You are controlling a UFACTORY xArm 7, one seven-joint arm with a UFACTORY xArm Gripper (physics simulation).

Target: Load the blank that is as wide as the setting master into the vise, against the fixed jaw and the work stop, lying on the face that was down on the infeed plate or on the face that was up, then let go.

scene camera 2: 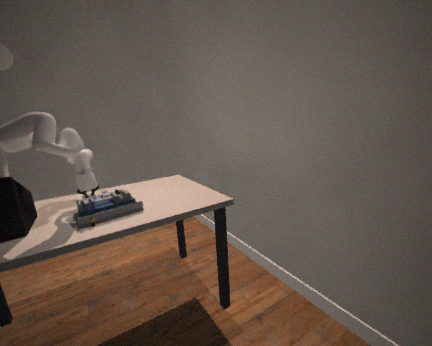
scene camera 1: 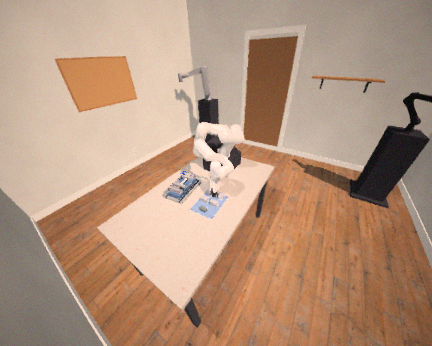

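Pixels of known places: gripper, fingertip midpoint: (scene camera 1: pixel 214 195); arm's base, origin of the base link: (scene camera 1: pixel 223 153).
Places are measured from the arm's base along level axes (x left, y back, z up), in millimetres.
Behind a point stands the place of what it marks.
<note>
The blue infeed plate (scene camera 1: pixel 212 213) @(x 233, y -532, z -174 mm) lies on the table in scene camera 1. A dark grey block (scene camera 1: pixel 203 208) @(x 165, y -546, z -149 mm) lies near its left side, and a pale block (scene camera 1: pixel 214 202) @(x 205, y -463, z -138 mm) lies nearer the gripper. Their widths are too small to compare. My gripper (scene camera 1: pixel 214 194) @(x 144, y -373, z -173 mm) (scene camera 2: pixel 88 192) @(x 144, y -373, z -173 mm) points down at the plate's far edge, its fingers close together, shut; no held thing can be made out. The blue-and-grey vise assembly (scene camera 1: pixel 181 190) (scene camera 2: pixel 110 212) stands left of the plate in scene camera 1 and partly hides the fingertip area in scene camera 2. The setting master cannot be told apart.
The pale table (scene camera 1: pixel 150 230) @(x -37, y -869, z -182 mm) (scene camera 2: pixel 175 192) @(x -32, y -854, z -182 mm) carries the vise assembly and the plate. The arm reaches in from the table's far end in scene camera 1. Small blue parts (scene camera 1: pixel 184 173) @(x -237, y -309, z -132 mm) stand up at the far end of the vise assembly. Black pedestals with arms stand off the table.
</note>
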